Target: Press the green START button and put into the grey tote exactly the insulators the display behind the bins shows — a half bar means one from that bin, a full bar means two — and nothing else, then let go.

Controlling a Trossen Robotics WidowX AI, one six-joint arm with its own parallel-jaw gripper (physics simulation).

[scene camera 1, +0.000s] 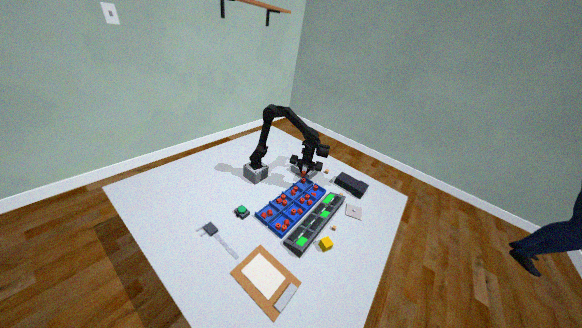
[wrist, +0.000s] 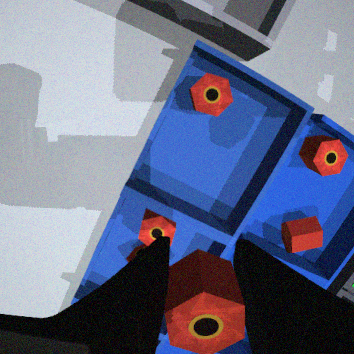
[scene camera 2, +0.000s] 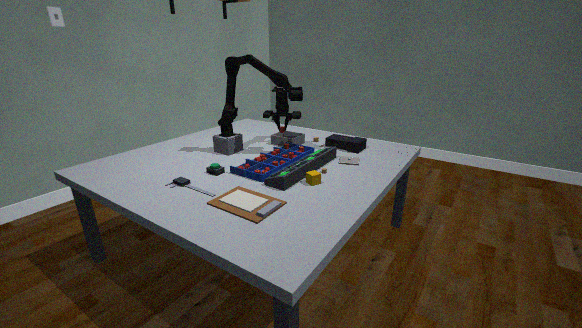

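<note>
My gripper point(scene camera 1: 303, 172) point(scene camera 2: 282, 128) point(wrist: 201, 248) is shut on a red hexagonal insulator point(wrist: 205, 300), held upright above the far end of the blue bins point(scene camera 1: 283, 234) point(scene camera 2: 248, 174). The grey tote point(scene camera 2: 296, 140) point(wrist: 235, 46) stands just past that end; whether the insulator is over its edge is unclear, and its inside is hidden. In the wrist view, the far left bin holds one insulator point(wrist: 212, 95) and its right neighbour holds two. The green START button point(scene camera 1: 242, 210) point(scene camera 2: 215, 166) is on the near side. The display point(scene camera 1: 295, 250) point(scene camera 2: 276, 183) shows three green bars; their lengths are hard to read.
A black box point(scene camera 1: 351, 185) point(scene camera 2: 345, 143) stands right of the tote. A yellow cube point(scene camera 1: 326, 244) point(scene camera 2: 313, 177) sits beside the display. A clipboard point(scene camera 1: 264, 275) point(scene camera 2: 243, 200) and a caliper-like tool point(scene camera 1: 210, 229) point(scene camera 2: 181, 181) lie in front. A person's legs point(scene camera 1: 555, 240) show beyond the table.
</note>
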